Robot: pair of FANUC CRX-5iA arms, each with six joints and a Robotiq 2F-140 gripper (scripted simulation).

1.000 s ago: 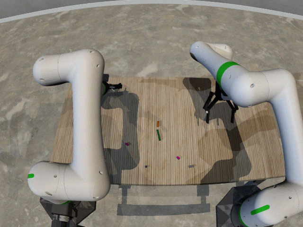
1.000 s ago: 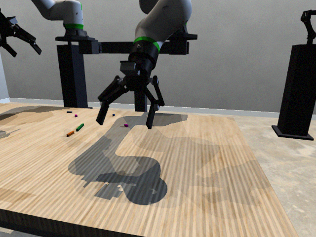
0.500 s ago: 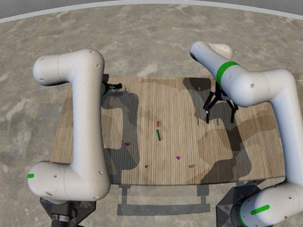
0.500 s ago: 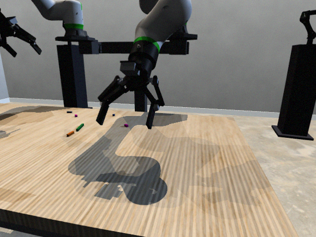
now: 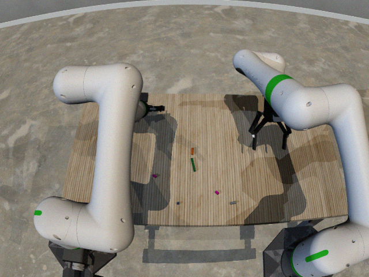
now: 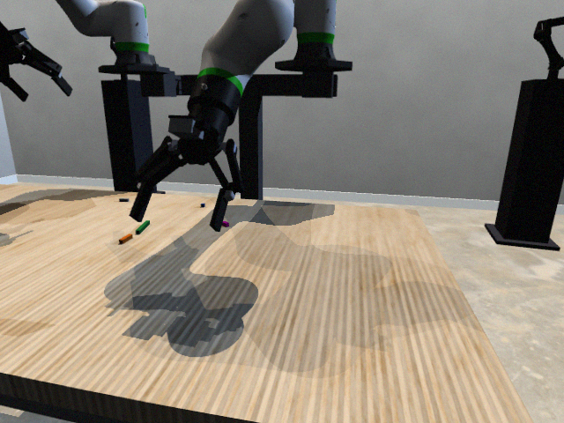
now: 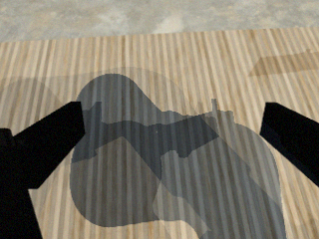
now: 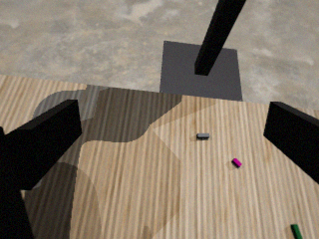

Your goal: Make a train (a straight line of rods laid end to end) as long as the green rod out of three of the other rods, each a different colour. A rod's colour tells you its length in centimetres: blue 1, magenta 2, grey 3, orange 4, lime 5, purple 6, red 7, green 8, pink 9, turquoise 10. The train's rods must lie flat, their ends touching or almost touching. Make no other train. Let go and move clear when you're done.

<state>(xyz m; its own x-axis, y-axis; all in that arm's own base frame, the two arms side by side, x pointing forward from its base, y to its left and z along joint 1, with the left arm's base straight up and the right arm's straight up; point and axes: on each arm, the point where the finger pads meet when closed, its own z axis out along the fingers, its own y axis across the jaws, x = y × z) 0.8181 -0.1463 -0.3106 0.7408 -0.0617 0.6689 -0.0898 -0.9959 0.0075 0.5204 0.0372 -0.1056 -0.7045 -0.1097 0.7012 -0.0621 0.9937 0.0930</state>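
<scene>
Now: the grey rod 46 cm behind my left hand, 51 cm to the right of it and 14 cm below it. Also, from my left hand: green rod 26 cm behind, 28 cm to the right, 14 cm below; blue rod 49 cm behind, 23 cm to the right, 14 cm below; orange rod 17 cm behind, 27 cm to the right, 14 cm below.
</scene>
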